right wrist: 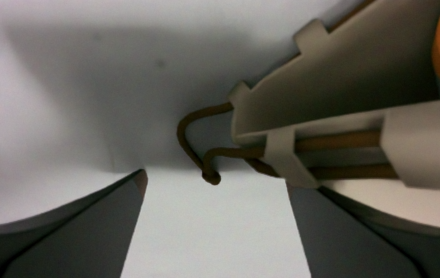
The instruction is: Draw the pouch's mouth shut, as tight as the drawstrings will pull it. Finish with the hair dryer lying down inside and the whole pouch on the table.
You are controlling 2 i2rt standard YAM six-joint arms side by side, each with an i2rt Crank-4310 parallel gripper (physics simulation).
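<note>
The beige pouch (345, 82) is at the right of the right wrist view, its mouth open. Brown drawstrings (340, 141) run through the loops along its rim. At the pouch's corner they come out as a loop that ends in a knot (212, 177). A sliver of an orange thing (437, 50), probably part of the hair dryer, shows inside the pouch at the right edge. My right gripper (216, 172) is open, its fingers apart on either side of the knot, with nothing held between them. My left gripper does not show.
The white table (215, 230) lies below, with a broad shadow over its upper left part. The pouch's pale outer side lies close to the right finger.
</note>
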